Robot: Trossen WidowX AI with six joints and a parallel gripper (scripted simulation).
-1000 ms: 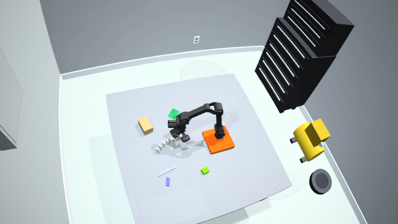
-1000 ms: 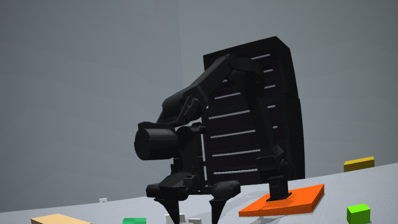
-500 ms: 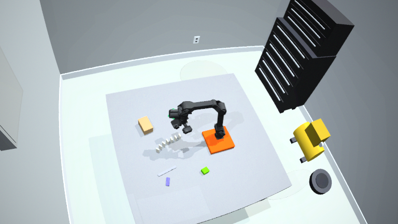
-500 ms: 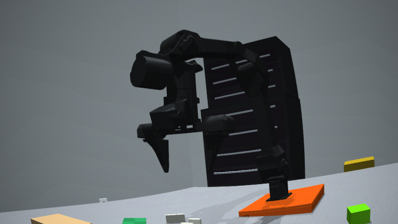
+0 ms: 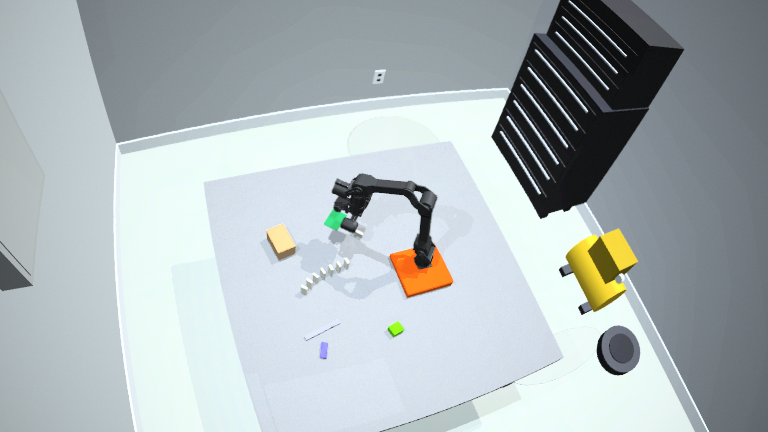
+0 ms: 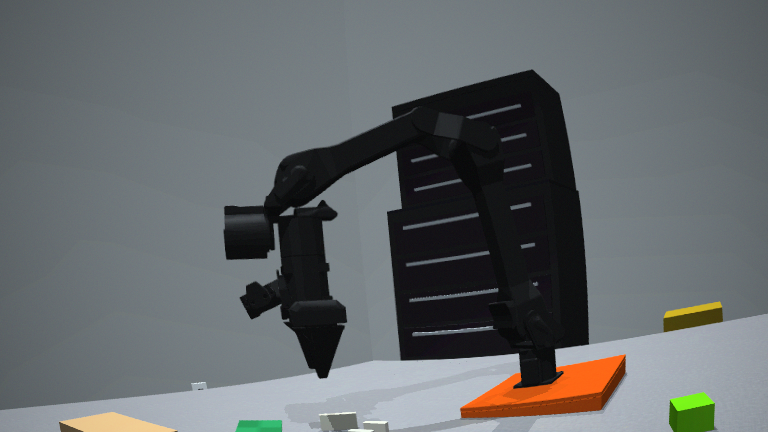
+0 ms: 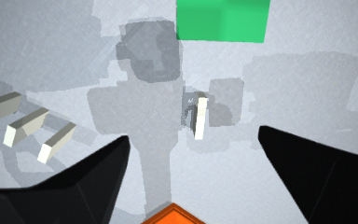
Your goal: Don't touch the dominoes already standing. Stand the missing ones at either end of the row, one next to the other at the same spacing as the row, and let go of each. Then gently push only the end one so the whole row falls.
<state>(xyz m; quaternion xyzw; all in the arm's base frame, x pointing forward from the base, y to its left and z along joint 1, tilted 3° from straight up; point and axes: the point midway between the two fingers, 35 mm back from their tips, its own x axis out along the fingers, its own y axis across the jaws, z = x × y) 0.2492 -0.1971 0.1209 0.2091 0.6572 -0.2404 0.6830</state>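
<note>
The green tile is 50 mm ahead of my gripper tip, 90 mm to the right of it and 90 mm below it. Also, from my gripper tip: tan block 310 mm ahead, 60 mm below; green cube 40 mm behind, 470 mm to the left, 80 mm below; thin strip 230 mm ahead, 410 mm to the left, 90 mm below.
</note>
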